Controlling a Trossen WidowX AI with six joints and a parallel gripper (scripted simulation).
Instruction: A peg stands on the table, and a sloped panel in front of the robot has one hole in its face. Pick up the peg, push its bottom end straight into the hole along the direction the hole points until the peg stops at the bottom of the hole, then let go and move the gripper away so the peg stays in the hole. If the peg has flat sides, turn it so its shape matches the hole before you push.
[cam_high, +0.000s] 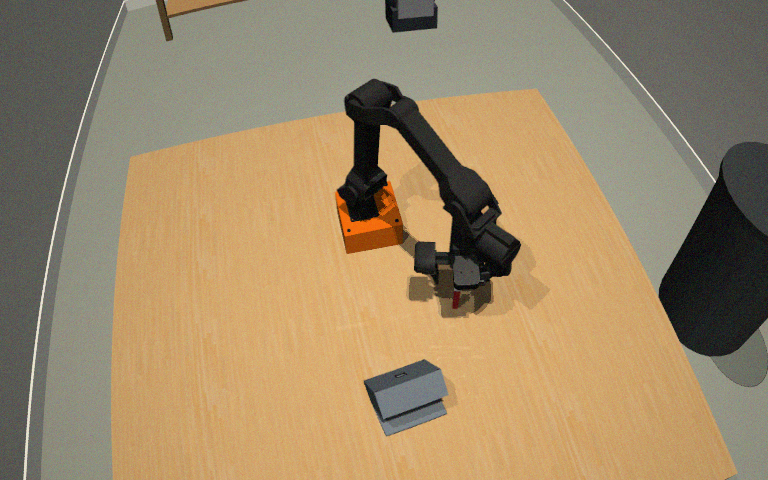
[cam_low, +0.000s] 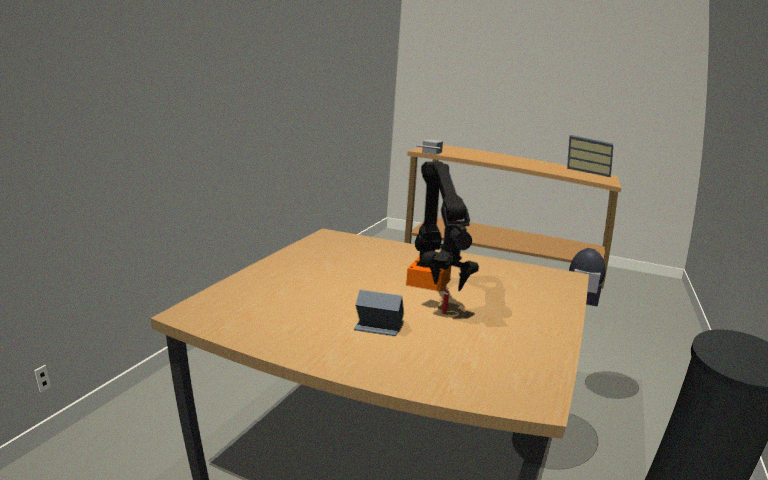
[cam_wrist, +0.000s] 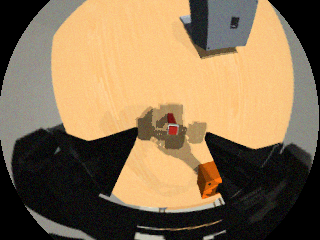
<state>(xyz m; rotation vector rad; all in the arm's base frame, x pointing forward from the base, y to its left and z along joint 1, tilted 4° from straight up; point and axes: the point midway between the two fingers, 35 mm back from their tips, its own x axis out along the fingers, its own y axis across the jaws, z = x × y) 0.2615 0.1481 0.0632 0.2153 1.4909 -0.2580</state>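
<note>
The red peg lies 40 mm below my gripper tip. From my gripper tip the other things lie so: grey sloped panel: 180 mm ahead, 160 mm to the right, 40 mm below.
</note>
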